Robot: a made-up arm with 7 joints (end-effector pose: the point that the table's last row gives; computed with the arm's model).
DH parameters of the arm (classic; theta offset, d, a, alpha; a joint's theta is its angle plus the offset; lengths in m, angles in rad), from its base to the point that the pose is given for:
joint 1: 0 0.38 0 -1.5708
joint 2: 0 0 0 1.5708
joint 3: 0 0.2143 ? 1.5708
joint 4: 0 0 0.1 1.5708
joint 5: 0 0.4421 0 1.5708
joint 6: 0 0 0.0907 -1.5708
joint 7: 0 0.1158 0 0
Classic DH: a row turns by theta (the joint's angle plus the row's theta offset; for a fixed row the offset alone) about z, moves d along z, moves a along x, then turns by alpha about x.
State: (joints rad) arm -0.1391 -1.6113 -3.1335 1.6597 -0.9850 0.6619 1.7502
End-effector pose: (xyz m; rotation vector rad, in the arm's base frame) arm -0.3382 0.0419 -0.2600 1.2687 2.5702 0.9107
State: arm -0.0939 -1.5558 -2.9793 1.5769 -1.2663 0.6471 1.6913
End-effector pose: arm -0.3365 -0.0740 -0.2426 0.7454 2.8664 0.7214
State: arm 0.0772 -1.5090 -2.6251 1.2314 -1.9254 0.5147 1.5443
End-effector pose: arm -0.1131 -0.3400 -0.1523 -0.8761 2.9546 -0.0700
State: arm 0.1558 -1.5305 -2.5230 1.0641 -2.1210 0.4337 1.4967
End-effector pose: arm 0.0365 -0.3698 -0.0913 -1.3743 2.6465 -0.4357
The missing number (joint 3, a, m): 0.0477
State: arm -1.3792 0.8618 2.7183 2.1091 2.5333 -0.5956 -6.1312
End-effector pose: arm 0.2784 -0.0303 0.9765 -0.2278 0.9800 1.0132
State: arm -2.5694 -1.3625 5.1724 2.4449 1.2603 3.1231 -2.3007
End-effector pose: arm 0.3142 0.3723 0.6516 2.0283 0.3464 -0.6019
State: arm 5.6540 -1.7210 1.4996 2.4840 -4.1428 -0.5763 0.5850
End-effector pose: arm -0.3231 0.6287 0.4262 -1.0909 -0.3079 -0.4301
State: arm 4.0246 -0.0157 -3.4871 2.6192 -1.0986 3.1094 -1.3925
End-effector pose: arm 0.1879 0.0174 0.9061 2.6910 1.1984 -0.7758
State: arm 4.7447 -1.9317 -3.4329 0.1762 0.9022 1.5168 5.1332
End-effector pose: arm -0.0220 -0.3590 0.3113 1.4383 -0.4009 -2.1147
